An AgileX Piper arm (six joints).
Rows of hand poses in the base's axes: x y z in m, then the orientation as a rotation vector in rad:
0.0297 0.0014 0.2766 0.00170 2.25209 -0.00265
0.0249 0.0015 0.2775 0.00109 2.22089 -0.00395
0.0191 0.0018 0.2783 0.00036 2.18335 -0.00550
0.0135 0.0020 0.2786 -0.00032 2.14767 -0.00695
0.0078 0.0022 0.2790 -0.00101 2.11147 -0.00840
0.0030 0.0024 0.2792 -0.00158 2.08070 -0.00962
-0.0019 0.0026 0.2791 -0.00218 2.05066 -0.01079
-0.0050 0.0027 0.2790 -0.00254 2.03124 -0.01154
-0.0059 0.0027 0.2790 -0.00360 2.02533 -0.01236
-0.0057 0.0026 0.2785 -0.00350 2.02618 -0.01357
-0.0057 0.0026 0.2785 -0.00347 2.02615 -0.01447
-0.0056 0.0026 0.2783 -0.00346 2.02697 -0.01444
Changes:
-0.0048 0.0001 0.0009 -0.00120 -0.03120 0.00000
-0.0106 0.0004 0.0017 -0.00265 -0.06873 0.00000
-0.0162 0.0006 0.0020 -0.00403 -0.10441 0.00000
-0.0219 0.0008 0.0024 -0.00544 -0.14060 0.00001
-0.0267 0.0010 0.0026 -0.00663 -0.17137 0.00000
-0.0316 0.0012 0.0025 -0.00781 -0.20140 0.00004
-0.0347 0.0013 0.0024 -0.00856 -0.22082 0.00004
-0.0356 0.0013 0.0024 -0.00958 -0.22673 0.00055
-0.0354 0.0012 0.0019 -0.01046 -0.22587 0.00004
-0.0354 0.0012 0.0019 -0.01113 -0.22590 -0.00031
-0.0353 0.0012 0.0017 -0.01110 -0.22508 -0.00031

